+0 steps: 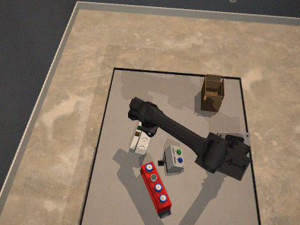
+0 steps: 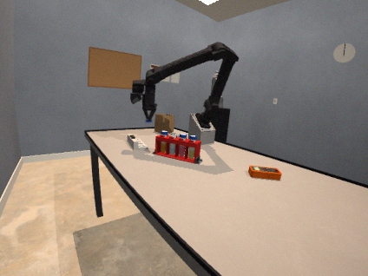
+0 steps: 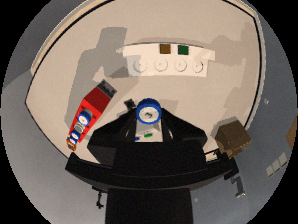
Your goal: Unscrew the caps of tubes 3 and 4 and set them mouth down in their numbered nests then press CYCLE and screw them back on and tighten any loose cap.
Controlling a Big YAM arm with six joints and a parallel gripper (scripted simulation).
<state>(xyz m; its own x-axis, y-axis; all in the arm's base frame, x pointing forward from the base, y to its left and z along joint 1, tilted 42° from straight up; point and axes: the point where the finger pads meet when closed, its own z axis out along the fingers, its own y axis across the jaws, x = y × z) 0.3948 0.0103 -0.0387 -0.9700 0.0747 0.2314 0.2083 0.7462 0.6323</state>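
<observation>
Right now the blue tube cap is 20 mm behind my hand, 160 mm to the left of it and 50 mm below it. Also, from my hand: green key 150 mm behind, 30 mm to the left, 100 mm below; key housing 140 mm behind, 60 mm to the left, 110 mm below; blue key 160 mm behind, 80 mm to the left, 100 mm below.
</observation>
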